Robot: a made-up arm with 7 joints.
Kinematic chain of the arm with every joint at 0, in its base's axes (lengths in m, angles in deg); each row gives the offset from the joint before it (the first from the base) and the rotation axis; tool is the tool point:
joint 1: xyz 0 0 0.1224 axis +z
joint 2: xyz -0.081 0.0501 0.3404 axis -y
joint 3: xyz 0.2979 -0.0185 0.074 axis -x
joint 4: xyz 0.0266 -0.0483 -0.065 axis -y
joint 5: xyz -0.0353 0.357 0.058 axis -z
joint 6: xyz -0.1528 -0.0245 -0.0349 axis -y
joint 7: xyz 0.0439 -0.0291 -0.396 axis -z
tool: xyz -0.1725 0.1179 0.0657
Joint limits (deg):
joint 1: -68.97..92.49
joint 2: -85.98..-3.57
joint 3: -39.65..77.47
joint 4: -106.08..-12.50
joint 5: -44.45..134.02
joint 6: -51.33..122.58
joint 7: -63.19..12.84
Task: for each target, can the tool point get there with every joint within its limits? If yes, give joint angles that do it. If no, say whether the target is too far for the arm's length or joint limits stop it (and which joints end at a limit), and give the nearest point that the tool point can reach.
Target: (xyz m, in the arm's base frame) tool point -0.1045 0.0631 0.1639
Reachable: yes | joints -14.16 -56.48 38.03 -49.54 54.44 85.04 -23.27
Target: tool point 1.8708 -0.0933 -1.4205
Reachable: no: too far | nearest point 0.7489 -0.0164 -0.1319 | short by 1.710 m
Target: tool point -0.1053 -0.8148 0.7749
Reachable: no: joint limits stop it (at a limit: joint 1, joint 2, joint 3, joint 4, joint 6, joint 7) | nearest point -0.0998 -0.6344 0.5582 | short by 0.282 m
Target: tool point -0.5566 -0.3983 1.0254
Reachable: no: joint limits stop it (at a limit: joint 1, joint 2, joint 3, joint 6, joint 7) | nearest point -0.4866 -0.2210 0.9210 | short by 0.217 m
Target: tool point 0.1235 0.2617 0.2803
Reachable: yes | joints -10.32 -10.50 0.73 -74.84 10.26 83.97 -27.89
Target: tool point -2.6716 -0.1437 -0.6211
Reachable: no: too far | nearest point -0.8427 -0.0413 0.0091 | short by 1.937 m
